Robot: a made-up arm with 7 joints.
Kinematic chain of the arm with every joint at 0, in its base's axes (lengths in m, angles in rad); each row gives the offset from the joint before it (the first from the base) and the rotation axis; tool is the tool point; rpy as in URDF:
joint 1: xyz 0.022 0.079 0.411 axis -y
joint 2: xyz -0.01 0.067 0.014 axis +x
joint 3: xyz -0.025 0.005 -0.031 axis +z
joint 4: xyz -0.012 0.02 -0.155 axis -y
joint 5: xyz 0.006 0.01 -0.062 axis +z
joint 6: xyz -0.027 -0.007 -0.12 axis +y
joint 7: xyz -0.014 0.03 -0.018 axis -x
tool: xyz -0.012 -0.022 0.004 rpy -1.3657 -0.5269 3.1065
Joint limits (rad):
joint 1: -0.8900..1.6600
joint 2: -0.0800..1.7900
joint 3: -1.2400..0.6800
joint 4: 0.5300..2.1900
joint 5: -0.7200..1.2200
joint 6: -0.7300..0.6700
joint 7: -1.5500..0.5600
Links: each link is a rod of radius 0.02 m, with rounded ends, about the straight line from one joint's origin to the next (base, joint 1, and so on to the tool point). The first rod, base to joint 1, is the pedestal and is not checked.
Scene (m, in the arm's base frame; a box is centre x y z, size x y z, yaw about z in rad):
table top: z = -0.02
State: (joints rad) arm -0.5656 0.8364 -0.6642 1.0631 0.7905 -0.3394 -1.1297
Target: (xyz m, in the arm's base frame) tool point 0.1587 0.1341 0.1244
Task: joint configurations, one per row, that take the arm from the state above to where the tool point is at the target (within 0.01 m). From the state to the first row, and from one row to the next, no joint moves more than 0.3 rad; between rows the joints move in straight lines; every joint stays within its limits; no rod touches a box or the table.
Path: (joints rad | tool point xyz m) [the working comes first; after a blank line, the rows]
Joints at the target: 0.0589 0.3171 -0.6865 1.2230 0.7924 -0.3874 -1.1701
Straight joint move there: clear.

1: -0.3574 0.6633 -0.6716 1.1164 0.7911 -0.3554 -1.1432 | 0.0234 0.2599 0.0999
2: -0.1493 0.4902 -0.6790 1.1697 0.7918 -0.3714 -1.1567 | 0.0914 0.1964 0.0981
3: 0.0589 0.3171 -0.6865 1.2230 0.7924 -0.3874 -1.1701 | 0.1587 0.1341 0.1244

